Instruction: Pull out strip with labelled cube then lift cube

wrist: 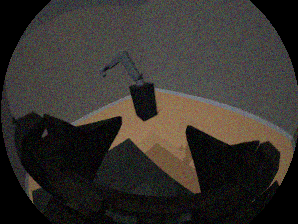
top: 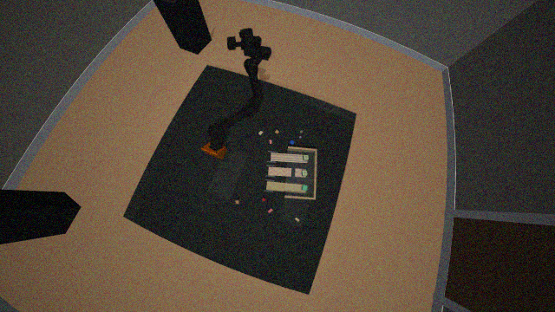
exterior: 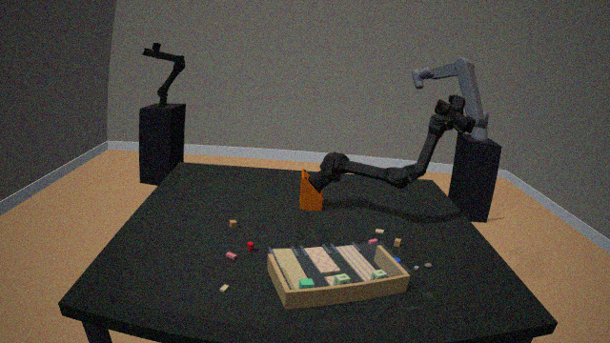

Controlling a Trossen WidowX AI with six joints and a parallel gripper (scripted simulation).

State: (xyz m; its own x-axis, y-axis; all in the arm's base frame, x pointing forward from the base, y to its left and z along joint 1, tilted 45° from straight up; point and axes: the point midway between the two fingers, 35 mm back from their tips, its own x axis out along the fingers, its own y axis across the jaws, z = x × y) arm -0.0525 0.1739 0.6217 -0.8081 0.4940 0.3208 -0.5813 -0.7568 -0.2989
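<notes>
My gripper tip is 540 mm short of the zigzag strip, 520 mm to the left of it and 380 mm above it. The rest, counted from my gripper tip: red cylinder (530 mm ahead, 720 mm to the right, 380 mm below).
</notes>
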